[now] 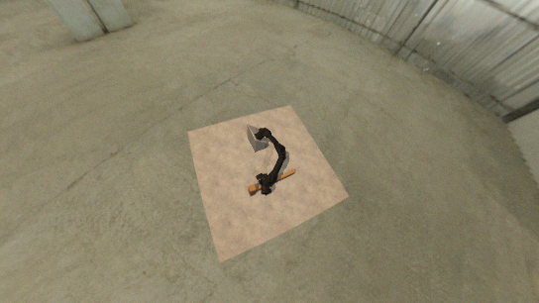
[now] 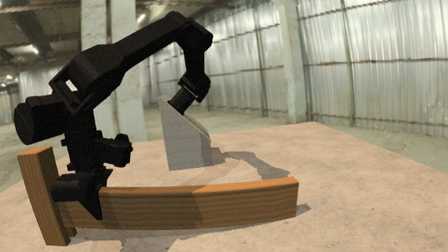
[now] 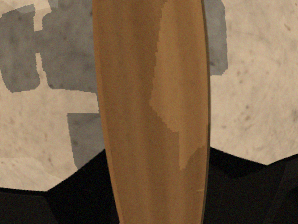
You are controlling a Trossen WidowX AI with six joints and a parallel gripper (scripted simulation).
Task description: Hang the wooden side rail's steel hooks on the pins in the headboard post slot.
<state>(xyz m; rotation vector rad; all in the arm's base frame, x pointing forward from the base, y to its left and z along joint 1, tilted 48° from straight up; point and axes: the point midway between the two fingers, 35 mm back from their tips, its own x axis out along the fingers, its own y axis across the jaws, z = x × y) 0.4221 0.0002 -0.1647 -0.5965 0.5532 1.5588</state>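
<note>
Now: the wooden headboard post 10 cm to the right of my gripper tip and 4 cm above it.
</note>
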